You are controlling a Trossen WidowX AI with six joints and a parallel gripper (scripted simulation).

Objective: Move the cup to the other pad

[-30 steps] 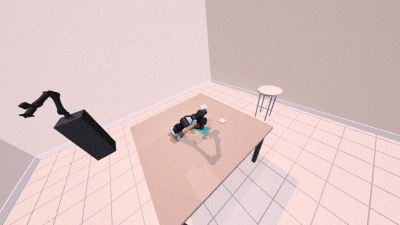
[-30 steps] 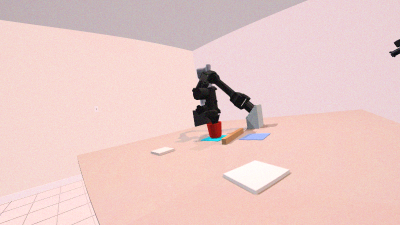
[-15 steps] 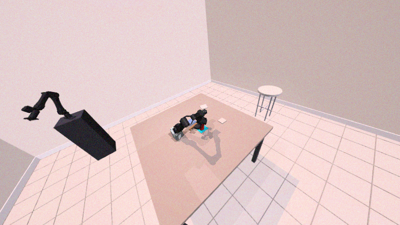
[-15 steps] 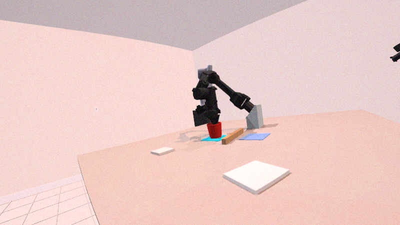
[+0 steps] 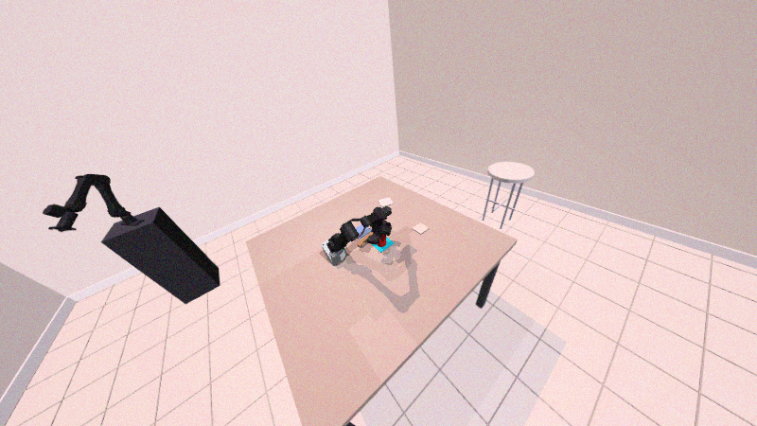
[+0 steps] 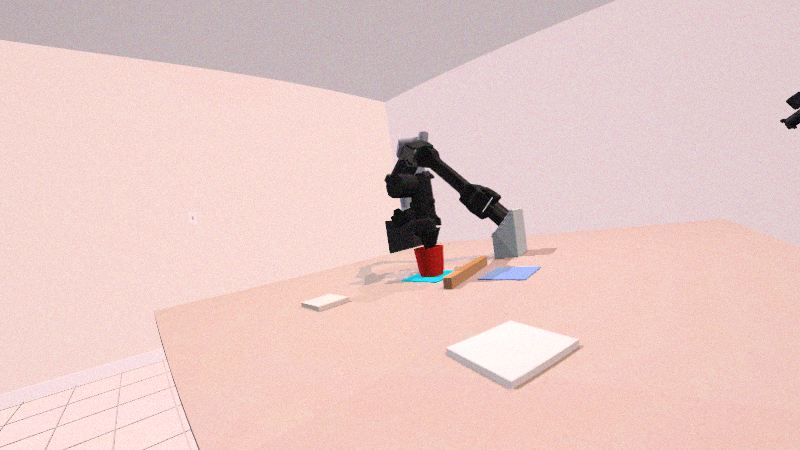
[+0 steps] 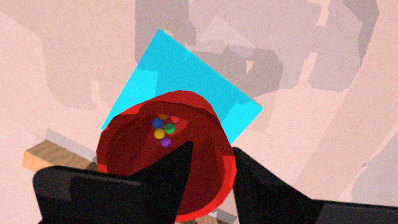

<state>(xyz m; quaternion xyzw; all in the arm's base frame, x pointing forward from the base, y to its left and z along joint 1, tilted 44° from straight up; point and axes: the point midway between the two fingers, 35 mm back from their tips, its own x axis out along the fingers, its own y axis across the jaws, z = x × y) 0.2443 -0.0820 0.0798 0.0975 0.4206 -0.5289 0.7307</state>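
My gripper tip is now 2 cm short of the red cup, 1 cm to the right of it and 1 cm above it. Also, from my gripper tip: wooden bar 1 cm ahead, 11 cm to the left, 4 cm below; then light blue pad 1 cm behind, 21 cm to the left, 6 cm below; then cyan pad 3 cm ahead, 2 cm to the left, 6 cm below.
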